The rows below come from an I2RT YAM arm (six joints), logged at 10 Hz.
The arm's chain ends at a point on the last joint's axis. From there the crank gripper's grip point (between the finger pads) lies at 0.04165 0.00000 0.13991 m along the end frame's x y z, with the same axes.
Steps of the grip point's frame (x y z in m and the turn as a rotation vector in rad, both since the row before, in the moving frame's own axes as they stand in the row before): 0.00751, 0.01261, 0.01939, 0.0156, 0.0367, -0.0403; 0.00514, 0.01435, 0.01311, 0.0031, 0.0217, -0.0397; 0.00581, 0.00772, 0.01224, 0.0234, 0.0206, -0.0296; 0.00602, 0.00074, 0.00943, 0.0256, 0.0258, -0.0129; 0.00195, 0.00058, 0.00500, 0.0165, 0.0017, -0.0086; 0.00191, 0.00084, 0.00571, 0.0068, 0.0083, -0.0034
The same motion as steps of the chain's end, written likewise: 0.00248, 0.01656, 0.02104, 0.0156, 0.0367, -0.0403; 0.00216, 0.01650, 0.01405, 0.0031, 0.0217, -0.0397; 0.00300, 0.01226, 0.01318, 0.0234, 0.0206, -0.0296; 0.00245, 0.00487, 0.01060, 0.0256, 0.0258, -0.0129; 0.00172, 0.00325, 0.00509, 0.0165, 0.0017, -0.0086; 0.00075, 0.00193, 0.00606, 0.0068, 0.0083, -0.0034
